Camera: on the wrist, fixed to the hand. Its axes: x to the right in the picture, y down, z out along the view.
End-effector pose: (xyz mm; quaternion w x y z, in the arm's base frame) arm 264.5 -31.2 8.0 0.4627 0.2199 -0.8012 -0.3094
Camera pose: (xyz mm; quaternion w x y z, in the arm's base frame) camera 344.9 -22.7 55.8 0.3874 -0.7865 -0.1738 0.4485
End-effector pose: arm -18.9 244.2 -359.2 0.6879 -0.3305 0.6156 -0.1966
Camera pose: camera -110.3 259.9 -374.5 0.1361 0.6027 0.3989 0.6776
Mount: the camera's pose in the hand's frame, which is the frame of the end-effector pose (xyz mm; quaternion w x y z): -14.7 34.2 -86.3 0.0068 -0.0360 0.0852 0.9957
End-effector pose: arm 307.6 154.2 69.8 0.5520 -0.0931 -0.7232 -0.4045
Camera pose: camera 395.4 121.8 78.9 0.4648 -0.7061 0.1494 0.5129
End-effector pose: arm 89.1 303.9 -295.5 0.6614 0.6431 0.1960 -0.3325
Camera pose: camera 117.0 389.7 -269.1 0.3420 0.2040 -0.5707 0.7181
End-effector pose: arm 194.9 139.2 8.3 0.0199 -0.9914 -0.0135 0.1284
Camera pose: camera 203.4 101.5 94.0 0.1623 0.0318 -0.9841 0.0643
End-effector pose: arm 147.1 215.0 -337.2 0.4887 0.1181 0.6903 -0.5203
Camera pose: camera 129.7 306.8 -347.7 0.4668 0.7149 -0.0525 0.5180
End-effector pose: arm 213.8 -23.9 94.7 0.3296 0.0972 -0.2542 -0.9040
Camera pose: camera 273.3 -70.9 39.2 0.9275 -0.1873 -0.0379 0.3212
